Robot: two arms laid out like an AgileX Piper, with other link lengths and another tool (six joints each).
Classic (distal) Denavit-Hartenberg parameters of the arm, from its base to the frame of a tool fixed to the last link. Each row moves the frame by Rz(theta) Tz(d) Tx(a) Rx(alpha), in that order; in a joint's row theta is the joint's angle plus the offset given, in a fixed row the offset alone. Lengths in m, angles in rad.
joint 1: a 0, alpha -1.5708, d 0.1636, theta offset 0
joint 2: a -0.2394, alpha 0, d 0, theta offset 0.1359
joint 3: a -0.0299, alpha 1.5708, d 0, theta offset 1.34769
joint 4: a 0, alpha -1.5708, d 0.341, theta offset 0
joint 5: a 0, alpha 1.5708, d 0, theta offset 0
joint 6: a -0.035, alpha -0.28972, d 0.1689, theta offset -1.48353
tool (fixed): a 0, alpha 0, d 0.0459, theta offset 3.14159
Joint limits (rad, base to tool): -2.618..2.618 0..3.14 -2.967..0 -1.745..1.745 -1.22..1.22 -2.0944..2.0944
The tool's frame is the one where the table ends.
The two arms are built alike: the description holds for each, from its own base.
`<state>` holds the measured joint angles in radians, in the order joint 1, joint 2, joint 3, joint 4, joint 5, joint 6, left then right.
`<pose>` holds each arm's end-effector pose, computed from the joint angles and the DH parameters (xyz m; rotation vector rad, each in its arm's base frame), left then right.
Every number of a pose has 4 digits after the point. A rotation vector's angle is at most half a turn.
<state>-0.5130 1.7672 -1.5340 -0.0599 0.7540 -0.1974 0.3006 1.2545 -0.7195 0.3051 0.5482 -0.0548</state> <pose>0.4810 -0.2436 0.1909 2.2934 1.5314 0.1361 0.3518 0.1825 0.1079 -2.0385 -2.2492 -0.5896</pose>
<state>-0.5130 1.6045 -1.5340 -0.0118 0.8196 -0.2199 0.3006 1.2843 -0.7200 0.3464 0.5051 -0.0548</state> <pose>0.4648 -0.2263 0.2694 2.2285 1.4895 0.2353 0.3585 0.1863 0.1032 -2.0616 -2.1978 -0.6267</pose>
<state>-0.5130 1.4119 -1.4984 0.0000 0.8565 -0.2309 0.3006 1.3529 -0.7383 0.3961 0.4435 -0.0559</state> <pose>0.4334 -0.2065 0.3430 2.1323 1.4321 0.3064 0.3715 0.1906 0.0926 -2.0970 -2.1327 -0.6590</pose>
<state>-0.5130 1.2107 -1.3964 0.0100 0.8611 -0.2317 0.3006 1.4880 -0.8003 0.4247 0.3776 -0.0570</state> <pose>0.3952 -0.1830 0.3849 2.0609 1.3808 0.3651 0.3927 0.1942 0.0699 -2.1362 -2.0874 -0.6501</pose>
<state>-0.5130 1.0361 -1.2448 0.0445 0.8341 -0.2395 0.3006 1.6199 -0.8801 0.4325 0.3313 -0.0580</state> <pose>0.3660 -0.1601 0.3890 2.0257 1.3610 0.4249 0.4146 0.1975 0.0493 -2.1624 -2.0717 -0.6354</pose>
